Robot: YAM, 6 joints.
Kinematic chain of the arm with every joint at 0, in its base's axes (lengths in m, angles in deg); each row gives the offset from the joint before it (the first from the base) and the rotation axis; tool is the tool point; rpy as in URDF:
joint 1: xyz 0 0 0.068 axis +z
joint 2: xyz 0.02 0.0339 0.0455 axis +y
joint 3: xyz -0.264 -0.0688 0 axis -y
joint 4: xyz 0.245 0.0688 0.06 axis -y
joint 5: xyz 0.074 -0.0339 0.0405 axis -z
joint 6: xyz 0.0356 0 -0.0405 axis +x
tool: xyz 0 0 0 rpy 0 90 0
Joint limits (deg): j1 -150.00..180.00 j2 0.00..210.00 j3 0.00..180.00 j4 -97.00..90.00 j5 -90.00..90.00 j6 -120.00..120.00
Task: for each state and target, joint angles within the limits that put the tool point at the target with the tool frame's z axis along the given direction. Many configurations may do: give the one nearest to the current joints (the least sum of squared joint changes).
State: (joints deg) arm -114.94 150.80 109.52 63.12 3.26 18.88
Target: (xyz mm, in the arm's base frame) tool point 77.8 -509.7 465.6 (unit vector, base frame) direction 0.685 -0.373 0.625
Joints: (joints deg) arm -83.86 141.96 153.25 43.31 -39.90 18.88
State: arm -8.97 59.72 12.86 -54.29 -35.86 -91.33
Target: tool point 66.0 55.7 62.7 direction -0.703 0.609 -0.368
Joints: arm 20.50 105.87 16.34 -50.90 -54.73 -91.33
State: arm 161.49 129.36 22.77 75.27 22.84 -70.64
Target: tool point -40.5 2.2 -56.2 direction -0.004 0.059 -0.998
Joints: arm 179.86 179.11 0.11 89.24 3.38 -70.64
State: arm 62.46 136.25 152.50 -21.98 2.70 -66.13
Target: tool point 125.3 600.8 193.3 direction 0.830 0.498 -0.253
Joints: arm 80.67 164.20 160.64 -18.45 47.56 -66.13
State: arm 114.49 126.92 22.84 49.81 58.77 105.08
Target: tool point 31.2 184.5 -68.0 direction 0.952 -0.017 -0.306
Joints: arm 90.83 144.99 31.26 17.99 72.09 105.08
